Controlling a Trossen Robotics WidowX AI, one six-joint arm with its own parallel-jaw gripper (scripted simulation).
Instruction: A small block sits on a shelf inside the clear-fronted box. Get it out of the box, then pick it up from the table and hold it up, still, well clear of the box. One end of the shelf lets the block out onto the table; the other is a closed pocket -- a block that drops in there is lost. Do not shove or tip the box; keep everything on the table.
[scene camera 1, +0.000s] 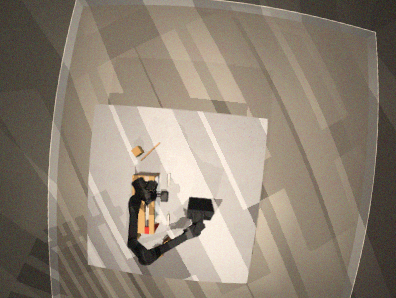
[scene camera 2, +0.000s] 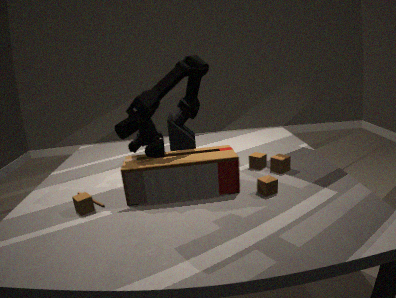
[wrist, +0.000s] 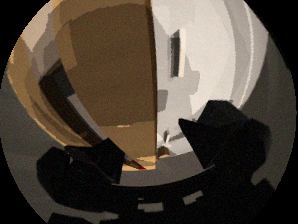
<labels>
box: scene camera 1 148, 218; scene camera 2; wrist
same spot on box: (wrist: 87, 77) = (scene camera 2: 140, 156)
</labels>
